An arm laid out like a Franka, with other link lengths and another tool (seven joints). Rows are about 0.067 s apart.
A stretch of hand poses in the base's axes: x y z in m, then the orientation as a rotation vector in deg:
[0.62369, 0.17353, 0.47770, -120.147, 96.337, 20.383]
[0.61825, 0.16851, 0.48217, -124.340, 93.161, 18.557]
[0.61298, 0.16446, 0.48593, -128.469, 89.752, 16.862]
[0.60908, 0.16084, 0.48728, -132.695, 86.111, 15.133]
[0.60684, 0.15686, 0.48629, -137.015, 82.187, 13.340]
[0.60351, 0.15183, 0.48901, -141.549, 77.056, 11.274]
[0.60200, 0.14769, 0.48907, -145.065, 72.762, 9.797]
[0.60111, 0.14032, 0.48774, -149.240, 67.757, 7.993]
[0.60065, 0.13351, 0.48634, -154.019, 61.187, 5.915]
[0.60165, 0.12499, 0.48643, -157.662, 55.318, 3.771]
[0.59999, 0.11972, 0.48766, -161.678, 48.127, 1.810]
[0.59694, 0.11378, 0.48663, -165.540, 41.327, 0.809]
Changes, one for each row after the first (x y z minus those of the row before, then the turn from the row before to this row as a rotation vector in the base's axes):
[-0.00544, -0.00502, 0.00447, -1.883, -1.268, 3.389]
[-0.00527, -0.00405, 0.00376, -1.802, -1.195, 3.478]
[-0.00390, -0.00362, 0.00135, -1.902, -1.163, 3.619]
[-0.00224, -0.00398, -0.00099, -2.005, -1.157, 3.777]
[-0.00333, -0.00503, 0.00272, -1.902, -1.538, 4.472]
[-0.00151, -0.00414, 0.00006, -1.472, -1.103, 3.640]
[-0.00089, -0.00737, -0.00133, -1.990, -1.192, 4.224]
[-0.00046, -0.00681, -0.00140, -2.250, -1.416, 5.280]
[0.00100, -0.00852, 0.00009, -1.801, -1.490, 4.458]
[-0.00166, -0.00527, 0.00123, -2.002, -1.368, 5.336]
[-0.00305, -0.00594, -0.00103, -2.119, -0.602, 5.030]

